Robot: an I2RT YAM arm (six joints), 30 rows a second.
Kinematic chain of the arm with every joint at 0, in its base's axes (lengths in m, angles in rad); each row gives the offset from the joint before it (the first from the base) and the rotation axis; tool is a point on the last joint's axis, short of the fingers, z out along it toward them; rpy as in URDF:
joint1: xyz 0 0 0.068 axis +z
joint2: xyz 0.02 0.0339 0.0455 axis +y
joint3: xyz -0.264 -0.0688 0 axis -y
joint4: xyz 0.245 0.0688 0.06 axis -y
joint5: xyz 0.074 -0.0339 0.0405 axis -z
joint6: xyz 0.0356 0 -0.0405 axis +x
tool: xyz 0 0 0 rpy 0 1.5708 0
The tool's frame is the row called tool.
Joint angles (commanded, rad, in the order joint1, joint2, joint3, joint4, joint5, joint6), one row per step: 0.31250 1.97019 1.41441 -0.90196 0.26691 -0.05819; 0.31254 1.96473 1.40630 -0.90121 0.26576 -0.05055; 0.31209 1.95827 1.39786 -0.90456 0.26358 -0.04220; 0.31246 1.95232 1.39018 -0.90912 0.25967 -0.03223; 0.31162 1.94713 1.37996 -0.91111 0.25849 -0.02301; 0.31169 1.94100 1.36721 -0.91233 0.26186 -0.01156; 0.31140 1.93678 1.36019 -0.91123 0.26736 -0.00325; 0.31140 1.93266 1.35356 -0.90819 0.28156 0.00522; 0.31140 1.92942 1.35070 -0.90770 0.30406 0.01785; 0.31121 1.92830 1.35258 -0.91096 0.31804 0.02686; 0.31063 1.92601 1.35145 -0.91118 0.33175 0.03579; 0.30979 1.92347 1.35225 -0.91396 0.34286 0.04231; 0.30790 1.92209 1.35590 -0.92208 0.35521 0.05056
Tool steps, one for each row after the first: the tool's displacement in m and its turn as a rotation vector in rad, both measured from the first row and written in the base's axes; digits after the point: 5 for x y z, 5 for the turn. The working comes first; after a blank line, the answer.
Tool pose at each row, in the base's axes (x y z in m, rotation vector in rad; the steps are taken from these numbers as rounded here): 0.35940 0.10625 0.17078 -0.52570 2.92634 -0.37459; 0.35773 0.10577 0.17067 -0.51527 2.92953 -0.37256; 0.35556 0.10497 0.17076 -0.50442 2.93636 -0.37011; 0.35332 0.10453 0.17083 -0.49284 2.94447 -0.36521; 0.35108 0.10353 0.17005 -0.48044 2.95272 -0.36485; 0.34835 0.10255 0.16902 -0.46572 2.96022 -0.37119; 0.34705 0.10183 0.16879 -0.45281 2.96111 -0.37898; 0.34607 0.10100 0.16872 -0.43834 2.95691 -0.39863; 0.34565 0.10006 0.16935 -0.41658 2.94956 -0.42961; 0.34575 0.09952 0.17032 -0.40135 2.94549 -0.44890; 0.34558 0.09876 0.17097 -0.38529 2.94029 -0.46726; 0.34549 0.09802 0.17213 -0.37289 2.93612 -0.48228; 0.34554 0.09689 0.17358 -0.35763 2.93487 -0.50042

-0.00167 -0.00048 -0.00011 0.00191 0.00050 -0.00716; -0.00384 -0.00128 -0.00002 0.00382 0.00443 -0.01539; -0.00608 -0.00172 0.00005 0.00730 0.00946 -0.02420; -0.00832 -0.00272 -0.00073 0.00779 0.01449 -0.03381; -0.01105 -0.00370 -0.00176 0.00404 0.01831 -0.04510; -0.01235 -0.00442 -0.00199 -0.00027 0.01628 -0.05388; -0.01333 -0.00525 -0.00206 -0.01196 0.00914 -0.06328; -0.01375 -0.00619 -0.00143 -0.03055 -0.00224 -0.07737; -0.01365 -0.00673 -0.00046 -0.04212 -0.00897 -0.08737; -0.01382 -0.00749 0.00019 -0.05299 -0.01680 -0.09765; -0.01391 -0.00823 0.00135 -0.06199 -0.02285 -0.10565; -0.01386 -0.00936 0.00280 -0.07311 -0.02639 -0.11628
